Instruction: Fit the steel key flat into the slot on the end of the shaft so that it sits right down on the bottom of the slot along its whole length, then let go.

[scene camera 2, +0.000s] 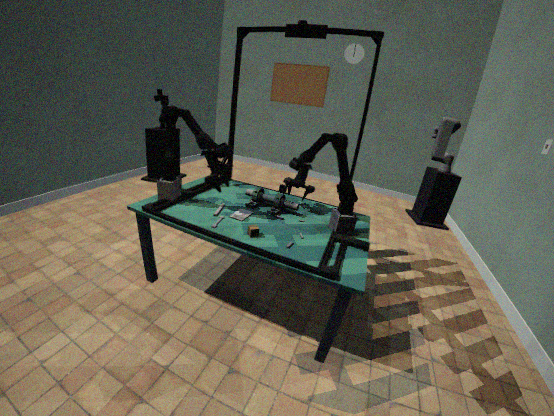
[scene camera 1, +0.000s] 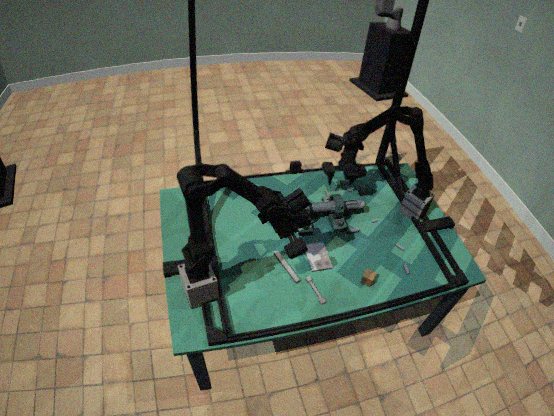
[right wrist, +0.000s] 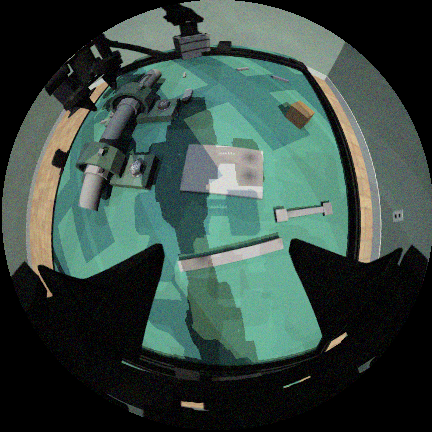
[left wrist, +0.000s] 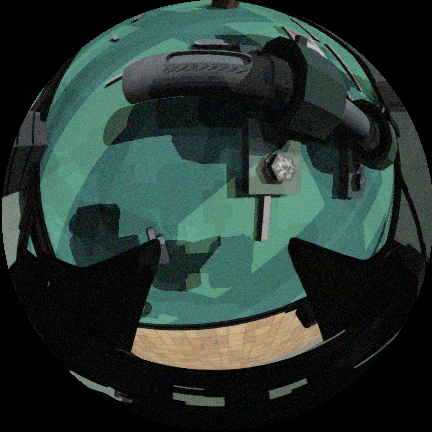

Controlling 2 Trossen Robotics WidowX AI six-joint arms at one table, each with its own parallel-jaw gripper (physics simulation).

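Frame: origin at the left arm's base, x ahead, y left, z up, level; millimetres.
Where they show: left gripper, fingertip midpoint: [scene camera 2: 295,197] [scene camera 1: 339,184] [right wrist: 105,98] [left wrist: 226,246]; right gripper, fingertip midpoint: [scene camera 2: 224,189] [scene camera 1: 294,242] [right wrist: 228,249]; left arm's base, link origin: [scene camera 2: 345,212] [scene camera 1: 420,193] [right wrist: 189,34]; right arm's base, link origin: [scene camera 2: 169,179] [scene camera 1: 196,272].
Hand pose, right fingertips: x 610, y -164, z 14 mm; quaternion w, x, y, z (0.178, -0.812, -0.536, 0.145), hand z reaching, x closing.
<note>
Things, the pixels of their top centre, and the offset from my right fingertips.
- grey shaft, top centre: [left wrist: 348,101] [right wrist: 113,113] [scene camera 1: 324,202] [scene camera 2: 271,195] 87 mm right, 265 mm back, 49 mm down
- wooden block, top centre: [right wrist: 303,108] [scene camera 1: 369,274] [scene camera 2: 253,226] 238 mm left, 153 mm back, 82 mm down
- printed sheet, top centre: [right wrist: 223,167] [left wrist: 309,45] [scene camera 1: 317,255] [scene camera 2: 241,214] 42 mm left, 97 mm back, 116 mm down
- long flat bar, top centre: [right wrist: 231,256] [left wrist: 345,64] [scene camera 1: 286,265] 0 mm left, 23 mm ahead, 112 mm down
- bar with square ends, top centre: [right wrist: 308,210] [scene camera 1: 315,289] 138 mm left, 17 mm ahead, 115 mm down
- thin strip, top centre: [left wrist: 265,218] 155 mm right, 376 mm back, 114 mm down
The grey shaft [scene camera 1: 322,207] [left wrist: 140,82] [right wrist: 118,123] lies through two green bearing blocks. Its end slot [left wrist: 210,57] faces up in the left wrist view, with no key seen standing in it. Several small grey key-like pieces lie on the table: one [scene camera 1: 406,268] [scene camera 2: 290,244], another [scene camera 1: 400,246] [scene camera 2: 301,235], and a rounded one [left wrist: 216,43] [right wrist: 187,95] beside the shaft. I cannot tell which is the steel key. My left gripper [left wrist: 226,246] is open and empty behind the shaft; small grey pieces [left wrist: 151,233] show near one fingertip. My right gripper [right wrist: 228,249] is open and empty.
A wooden block [scene camera 1: 369,277] [scene camera 2: 253,231] [right wrist: 300,114], a printed sheet [scene camera 1: 319,257] [right wrist: 197,172], a long flat bar [scene camera 1: 287,266] [right wrist: 230,254] and a bar with square ends [scene camera 1: 316,290] [right wrist: 302,211] lie on the table. Bolted feet stick out from the bearing blocks. A thin strip [left wrist: 266,218] lies near one foot.
</note>
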